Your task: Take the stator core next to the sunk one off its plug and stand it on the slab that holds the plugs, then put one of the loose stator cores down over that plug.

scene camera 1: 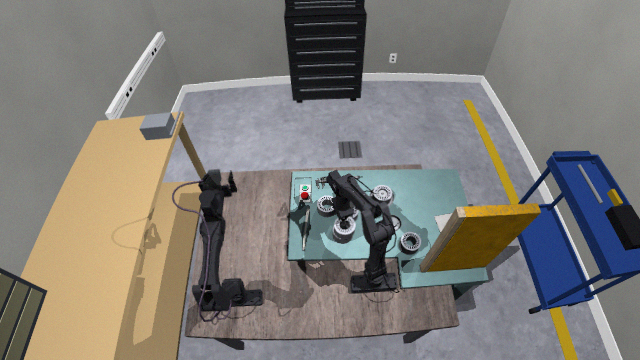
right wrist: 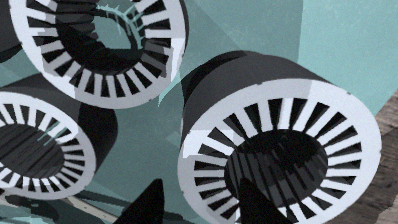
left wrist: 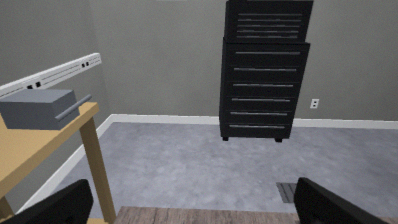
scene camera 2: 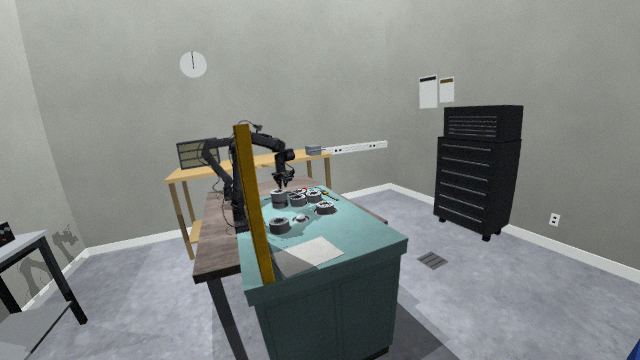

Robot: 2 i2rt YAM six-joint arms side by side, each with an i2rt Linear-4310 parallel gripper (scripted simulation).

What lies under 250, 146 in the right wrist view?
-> A stator core.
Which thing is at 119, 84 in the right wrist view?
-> A stator core.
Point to a stator core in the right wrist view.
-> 334, 146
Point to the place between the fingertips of my left gripper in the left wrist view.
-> At 193, 188
